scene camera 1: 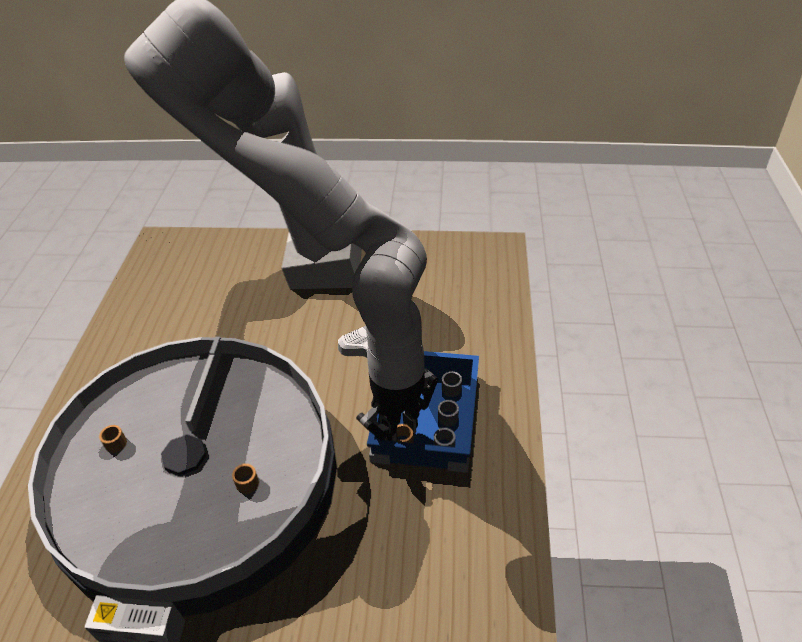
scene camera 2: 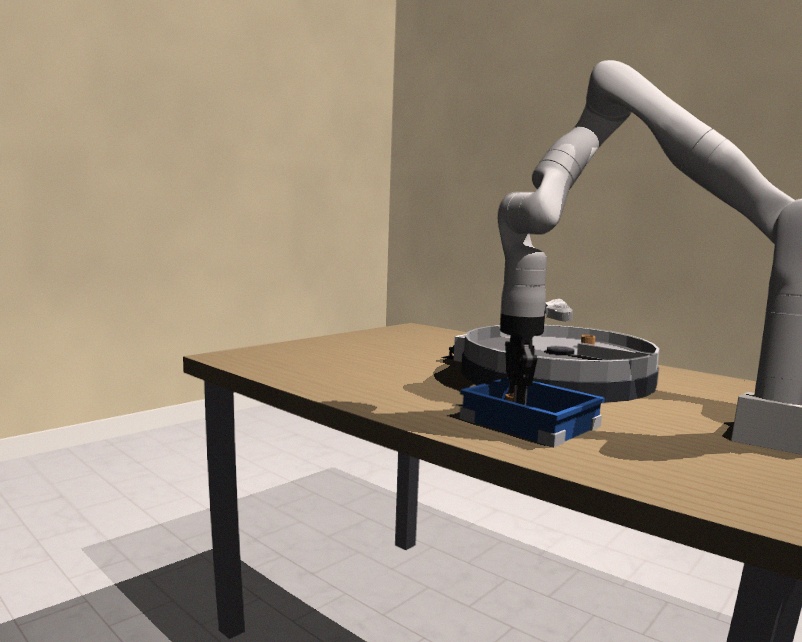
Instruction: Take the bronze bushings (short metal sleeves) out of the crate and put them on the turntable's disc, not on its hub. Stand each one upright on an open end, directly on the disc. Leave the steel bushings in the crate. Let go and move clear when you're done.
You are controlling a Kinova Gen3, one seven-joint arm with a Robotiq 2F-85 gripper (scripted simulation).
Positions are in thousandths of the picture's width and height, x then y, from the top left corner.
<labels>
The gripper shows in scene camera 1 (499,681) and in scene camera 2 (644,630).
</labels>
